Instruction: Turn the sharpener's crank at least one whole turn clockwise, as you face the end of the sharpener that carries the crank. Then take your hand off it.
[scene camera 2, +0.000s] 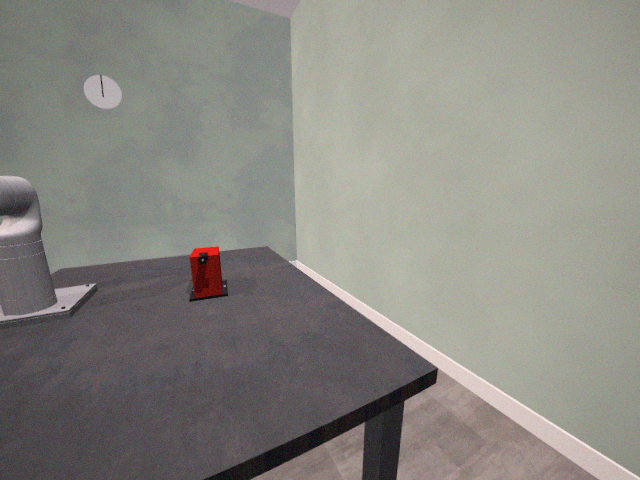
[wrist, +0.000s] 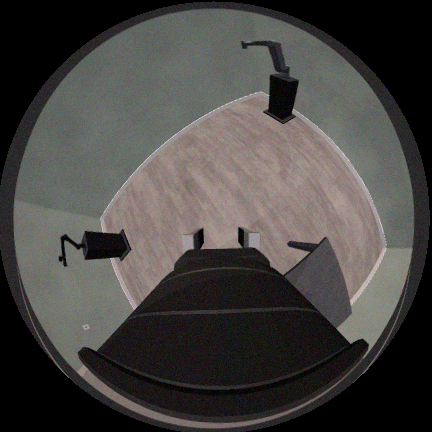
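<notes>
The red sharpener (scene camera 2: 207, 272) stands upright on the dark table (scene camera 2: 206, 356) in the scene view, on a black base plate. A dark round part (scene camera 2: 203, 258) shows near the top of its face; the crank's arm cannot be made out clearly. The sharpener does not show in the wrist view. My gripper (wrist: 220, 234) is open and empty in the wrist view, with its two fingers apart above the floor, away from the sharpener. The gripper does not show in the scene view.
The arm's base (scene camera 2: 25, 276) stands on a grey plate left of the sharpener. In the wrist view, a table corner (wrist: 322, 282) is at the lower right. Two black pedestals (wrist: 283, 97) (wrist: 103, 245) with dark jointed arms stand at the top and left. A clock (scene camera 2: 102, 91) hangs on the wall.
</notes>
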